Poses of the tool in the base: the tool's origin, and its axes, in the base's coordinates. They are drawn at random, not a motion.
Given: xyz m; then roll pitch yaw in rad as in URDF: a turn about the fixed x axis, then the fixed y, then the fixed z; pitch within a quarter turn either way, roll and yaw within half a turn.
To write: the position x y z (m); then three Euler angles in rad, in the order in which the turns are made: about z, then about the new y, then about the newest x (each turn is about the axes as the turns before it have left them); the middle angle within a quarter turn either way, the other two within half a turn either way. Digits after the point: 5 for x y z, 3 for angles.
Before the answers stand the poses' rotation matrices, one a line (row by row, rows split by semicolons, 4 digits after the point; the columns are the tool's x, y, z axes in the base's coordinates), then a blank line. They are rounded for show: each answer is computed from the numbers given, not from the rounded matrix.
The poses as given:
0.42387, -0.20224, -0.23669, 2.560, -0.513, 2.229
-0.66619, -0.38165, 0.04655, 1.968, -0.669, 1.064
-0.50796, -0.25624, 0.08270, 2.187, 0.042, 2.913
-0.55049, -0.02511, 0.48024, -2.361, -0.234, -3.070
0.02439, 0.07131, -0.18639, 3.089, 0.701, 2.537
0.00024, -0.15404, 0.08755, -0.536, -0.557, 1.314
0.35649, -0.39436, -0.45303, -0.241, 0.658, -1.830
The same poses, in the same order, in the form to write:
-0.5330 0.8260 0.1837; 0.6893 0.2978 0.6605; 0.4908 0.4786 -0.7280
0.3808 0.0606 0.9227; 0.6858 -0.6878 -0.2378; 0.6202 0.7234 -0.3035
-0.9731 0.0976 0.2086; 0.2264 0.5707 0.7894; -0.0420 0.8154 -0.5774
-0.9703 -0.2136 -0.1140; -0.0696 0.6970 -0.7137; 0.2319 -0.6845 -0.6911
-0.6287 0.5397 0.5598; 0.4344 0.8409 -0.3229; -0.6450 0.0402 -0.7631
0.2156 -0.7630 -0.6094; 0.8210 0.4795 -0.3099; 0.5286 -0.4335 0.7298
-0.2028 0.9761 0.0785; -0.7648 -0.1078 -0.6352; -0.6115 -0.1888 0.7684

0.42387, -0.20224, -0.23669, 2.229, -0.513, 2.560
-0.66619, -0.38165, 0.04655, 1.064, -0.669, 1.968
-0.50796, -0.25624, 0.08270, 2.913, 0.042, 2.187
-0.55049, -0.02511, 0.48024, -3.070, -0.234, -2.361
0.02439, 0.07131, -0.18639, 2.537, 0.701, 3.089
0.00024, -0.15404, 0.08755, 1.314, -0.557, -0.536
0.35649, -0.39436, -0.45303, -1.830, 0.658, -0.241

